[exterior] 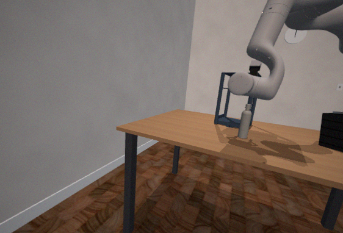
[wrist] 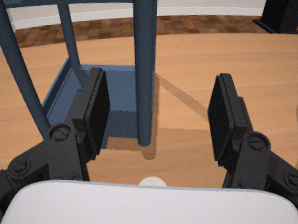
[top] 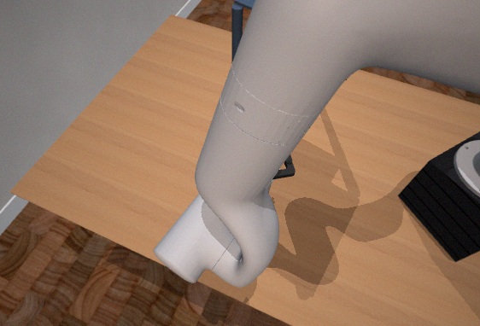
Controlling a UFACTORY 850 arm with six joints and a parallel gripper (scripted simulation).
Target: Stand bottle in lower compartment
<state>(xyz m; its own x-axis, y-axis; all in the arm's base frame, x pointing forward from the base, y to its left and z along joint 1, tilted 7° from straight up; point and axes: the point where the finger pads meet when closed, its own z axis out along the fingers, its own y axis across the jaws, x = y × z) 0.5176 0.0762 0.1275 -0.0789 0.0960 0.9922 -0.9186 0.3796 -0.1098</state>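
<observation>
The bottle is 16 cm below my hand. From my hand the other things lie so: shelving unit (32 cm to the right, 9 cm below).
</observation>
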